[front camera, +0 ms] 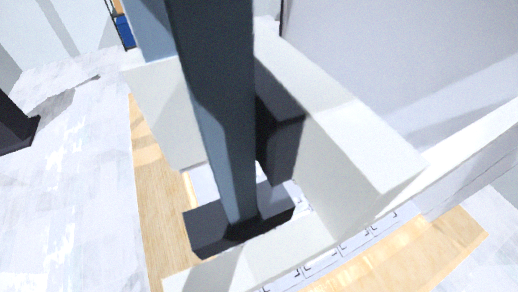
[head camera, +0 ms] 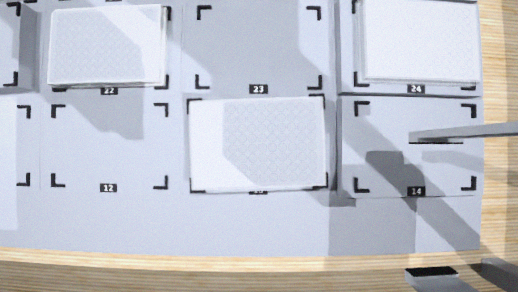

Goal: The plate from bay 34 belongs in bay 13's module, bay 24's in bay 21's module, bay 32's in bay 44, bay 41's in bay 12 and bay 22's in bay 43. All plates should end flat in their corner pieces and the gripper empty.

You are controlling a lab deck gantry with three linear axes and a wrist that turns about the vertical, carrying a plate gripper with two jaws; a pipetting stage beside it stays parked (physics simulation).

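Frame: origin at the robot's base, x right, y ahead, z up, level; metres.
Seen in the pictures: gripper, fingertip midpoint: (head camera: 429, 206).
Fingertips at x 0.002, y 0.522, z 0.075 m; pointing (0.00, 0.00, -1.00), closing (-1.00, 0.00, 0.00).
Note:
Offsets run from my fingertips to a thing's top centre. "spot": to the spot under its first point.
My gripper (head camera: 433, 206) is open and empty, its two jaws far apart over the right part of bay 14 @[spot: dx -0.016, dy +0.005, dz -0.061 m] (head camera: 390, 175). In the front view its dark carriage block shows and its jaws are hidden. A white plate @[dx -0.048, dy -0.131, dz -0.042 m] (head camera: 270, 145) lies in the corner pieces of bay 13, partly covering its label. White plates lie in bay 22 @[spot: dx -0.148, dy -0.296, dz -0.061 m] (head camera: 100, 47) and bay 24 @[spot: dx -0.151, dy +0.030, dz -0.047 m] (head camera: 420, 40). Bay 12 @[spot: dx -0.040, dy -0.294, dz -0.075 m] (head camera: 108, 150) holds no plate. Part of bay 21's raised module @[spot: dx -0.148, dy -0.402, dz -0.056 m] (head camera: 7, 50) shows at the left edge. Bays 32, 34, 41, 43 and 44 do not show in the head view.
Bay 23 @[spot: dx -0.148, dy -0.131, dz -0.075 m] (head camera: 257, 50) holds no plate. The wooden table edge (head camera: 150, 270) runs below the deck. In the front view the dark vertical column (front camera: 220, 100) and a pale gantry beam (front camera: 345, 130) hide much of the deck. A blue bin (front camera: 125, 32) stands behind.

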